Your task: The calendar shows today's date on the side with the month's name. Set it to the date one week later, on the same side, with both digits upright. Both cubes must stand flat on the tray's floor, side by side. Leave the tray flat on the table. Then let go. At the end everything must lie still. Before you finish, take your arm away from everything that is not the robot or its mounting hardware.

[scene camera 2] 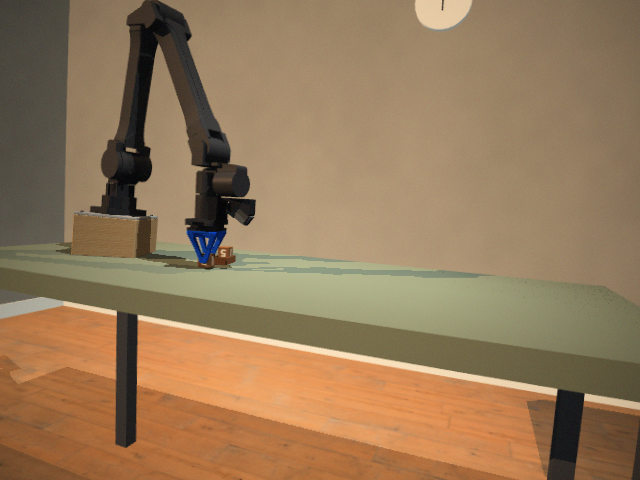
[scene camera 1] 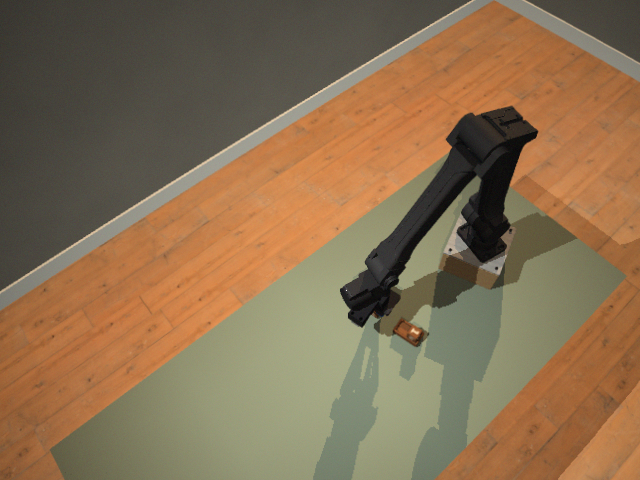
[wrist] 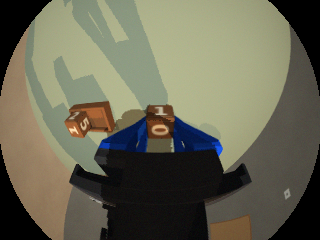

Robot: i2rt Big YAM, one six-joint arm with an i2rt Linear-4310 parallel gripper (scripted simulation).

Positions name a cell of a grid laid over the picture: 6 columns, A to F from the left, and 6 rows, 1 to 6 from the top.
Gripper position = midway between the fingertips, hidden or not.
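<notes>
There is my gripper (scene camera 2: B4), which I can also find in the wrist view as my gripper (wrist: D4). I see a brown digit cube (wrist: D3) too. And a brown tray (wrist: B4) is part of what I see.
</notes>
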